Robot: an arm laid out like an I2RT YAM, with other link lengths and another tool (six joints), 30 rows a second.
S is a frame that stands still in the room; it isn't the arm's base.
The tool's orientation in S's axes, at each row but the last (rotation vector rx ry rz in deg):
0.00, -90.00, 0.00
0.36, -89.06, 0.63
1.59, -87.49, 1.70
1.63, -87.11, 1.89
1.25, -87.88, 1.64
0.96, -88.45, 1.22
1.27, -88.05, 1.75
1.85, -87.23, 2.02
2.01, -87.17, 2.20
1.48, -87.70, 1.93
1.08, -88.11, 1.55
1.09, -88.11, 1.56
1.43, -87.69, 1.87
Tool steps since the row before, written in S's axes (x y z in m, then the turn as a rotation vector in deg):
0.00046, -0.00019, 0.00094, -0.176, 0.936, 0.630
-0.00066, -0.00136, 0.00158, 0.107, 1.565, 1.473
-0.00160, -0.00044, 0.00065, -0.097, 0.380, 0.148
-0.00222, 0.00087, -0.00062, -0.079, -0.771, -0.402
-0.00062, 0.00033, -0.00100, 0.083, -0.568, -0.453
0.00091, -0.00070, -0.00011, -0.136, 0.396, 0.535
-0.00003, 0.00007, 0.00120, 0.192, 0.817, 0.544
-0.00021, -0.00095, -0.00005, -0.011, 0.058, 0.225
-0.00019, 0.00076, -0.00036, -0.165, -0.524, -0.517
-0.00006, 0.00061, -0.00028, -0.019, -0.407, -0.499
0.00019, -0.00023, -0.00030, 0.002, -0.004, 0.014
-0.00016, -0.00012, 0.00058, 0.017, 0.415, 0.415
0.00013, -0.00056, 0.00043, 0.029, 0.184, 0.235
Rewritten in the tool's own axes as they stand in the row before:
0.00094, -0.00019, -0.00046, 0.630, 0.936, 0.176
0.00156, -0.00136, 0.00070, 1.479, 1.559, -0.100
0.00058, -0.00038, 0.00164, 0.144, 0.383, 0.089
-0.00073, 0.00096, 0.00215, -0.408, -0.767, 0.089
-0.00102, 0.00035, 0.00057, -0.452, -0.569, -0.081
-0.00009, -0.00072, -0.00090, 0.532, 0.398, 0.141
0.00120, 0.00007, 0.00007, 0.555, 0.807, -0.201
-0.00006, -0.00094, 0.00025, 0.224, 0.058, 0.019
-0.00037, 0.00077, 0.00014, -0.526, -0.515, 0.164
-0.00028, 0.00061, 0.00003, -0.502, -0.404, 0.014
-0.00029, -0.00023, -0.00019, 0.014, -0.004, -0.001
0.00057, -0.00012, 0.00018, 0.418, 0.412, -0.016
0.00043, -0.00057, -0.00009, 0.237, 0.182, -0.026

